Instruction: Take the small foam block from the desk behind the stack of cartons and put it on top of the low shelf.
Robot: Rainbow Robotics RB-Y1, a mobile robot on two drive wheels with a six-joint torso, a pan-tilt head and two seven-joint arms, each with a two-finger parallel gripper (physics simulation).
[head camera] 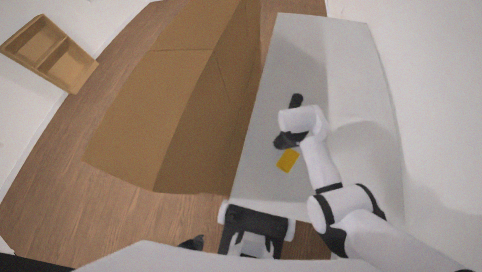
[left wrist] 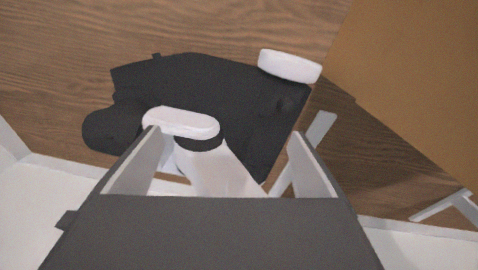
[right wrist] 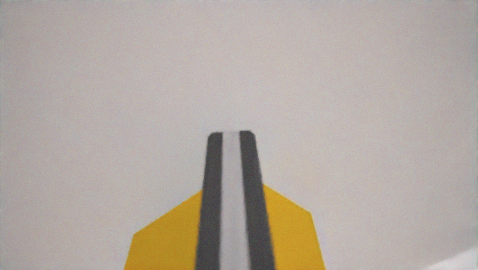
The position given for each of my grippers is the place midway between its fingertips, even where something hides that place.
In view: my left gripper [left wrist: 227,137], my right gripper [right wrist: 232,147], a stack of brown cartons [head camera: 178,125] and a white desk [head camera: 333,63].
The stack of brown cartons is seen too in the left wrist view [left wrist: 406,70]. The white desk shows as well in the right wrist view [right wrist: 358,119].
